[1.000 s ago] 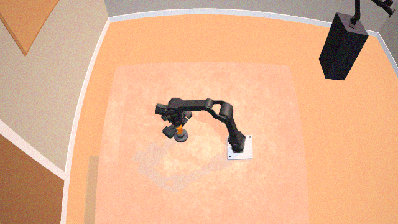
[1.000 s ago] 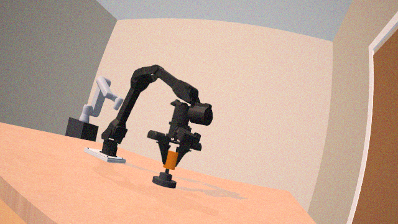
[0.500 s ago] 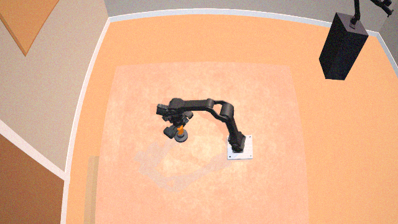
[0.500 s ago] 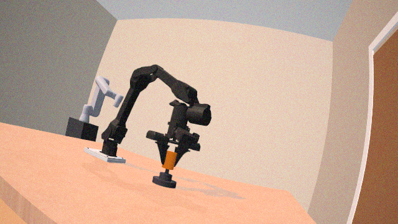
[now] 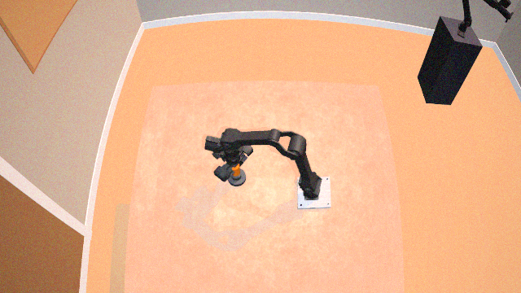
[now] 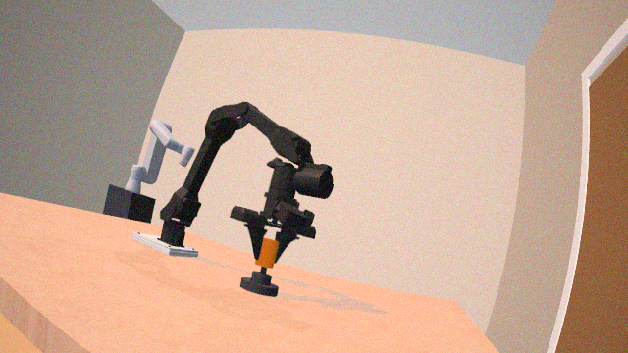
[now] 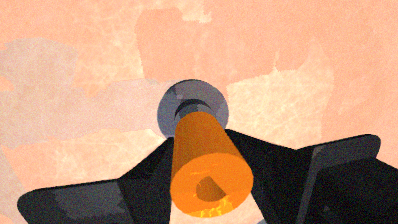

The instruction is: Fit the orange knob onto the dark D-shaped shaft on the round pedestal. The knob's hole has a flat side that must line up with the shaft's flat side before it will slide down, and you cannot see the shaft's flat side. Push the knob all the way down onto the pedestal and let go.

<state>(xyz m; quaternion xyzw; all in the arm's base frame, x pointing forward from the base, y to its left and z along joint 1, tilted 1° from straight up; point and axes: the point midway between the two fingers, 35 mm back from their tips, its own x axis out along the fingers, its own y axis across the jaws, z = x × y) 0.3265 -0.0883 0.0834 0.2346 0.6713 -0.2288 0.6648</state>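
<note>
Now: gripper tip 40 mm above the round dark pedestal. Also, from my gripper tip: orange knob: 20 mm above.
</note>
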